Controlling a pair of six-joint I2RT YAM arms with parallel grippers.
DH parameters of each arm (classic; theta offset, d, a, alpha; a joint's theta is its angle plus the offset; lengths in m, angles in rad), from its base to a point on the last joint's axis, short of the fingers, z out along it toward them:
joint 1: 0 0.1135 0.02 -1.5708
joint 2: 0 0 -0.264 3.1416
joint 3: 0.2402 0 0.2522 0
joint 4: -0.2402 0 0.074 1.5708
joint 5: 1.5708 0 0 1.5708
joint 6: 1.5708 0.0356 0 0
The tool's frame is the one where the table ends.
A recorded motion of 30 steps. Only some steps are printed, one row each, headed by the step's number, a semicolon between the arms.
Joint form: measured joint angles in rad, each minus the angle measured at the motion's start. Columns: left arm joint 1, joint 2, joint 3, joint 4, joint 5, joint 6; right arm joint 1, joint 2, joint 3, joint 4, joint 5, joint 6.
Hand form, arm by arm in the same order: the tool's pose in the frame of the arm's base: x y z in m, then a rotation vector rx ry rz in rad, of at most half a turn. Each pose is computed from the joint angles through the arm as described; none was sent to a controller.
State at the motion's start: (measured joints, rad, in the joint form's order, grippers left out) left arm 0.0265 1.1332 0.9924 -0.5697 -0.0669 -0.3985; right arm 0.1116 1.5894 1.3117 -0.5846 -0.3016 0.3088
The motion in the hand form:
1: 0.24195 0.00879 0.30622 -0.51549 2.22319 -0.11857; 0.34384 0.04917 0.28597 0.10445 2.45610 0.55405
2: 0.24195 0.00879 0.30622 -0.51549 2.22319 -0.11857; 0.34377 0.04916 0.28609 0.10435 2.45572 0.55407
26: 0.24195 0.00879 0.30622 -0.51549 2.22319 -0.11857; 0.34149 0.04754 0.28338 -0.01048 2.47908 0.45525
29: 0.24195 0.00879 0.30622 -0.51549 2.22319 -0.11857; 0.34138 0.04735 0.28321 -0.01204 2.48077 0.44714
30: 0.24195 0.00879 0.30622 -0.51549 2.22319 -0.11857; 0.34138 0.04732 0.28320 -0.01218 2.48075 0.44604
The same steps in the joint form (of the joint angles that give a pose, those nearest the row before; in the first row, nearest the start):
1: 0.0000 0.0000 0.0000 0.0000 0.0000 0.0000; 0.0000 0.0000 0.0000 -0.0004 0.0000 0.0000
2: 0.0000 0.0000 0.0000 0.0000 0.0000 0.0000; 0.0000 -0.0004 0.0000 -0.0004 0.0000 0.0000
26: 0.0000 0.0000 0.0000 0.0000 0.0000 0.0000; 0.0000 0.0000 0.0000 -0.0336 0.0397 -0.1133
29: 0.0000 0.0000 0.0000 0.0000 0.0000 0.0000; 0.0000 0.0000 0.0000 -0.0355 0.0450 -0.1167
30: 0.0000 0.0000 0.0000 0.0000 0.0000 0.0000; 0.0000 0.0000 0.0000 -0.0355 0.0458 -0.1171

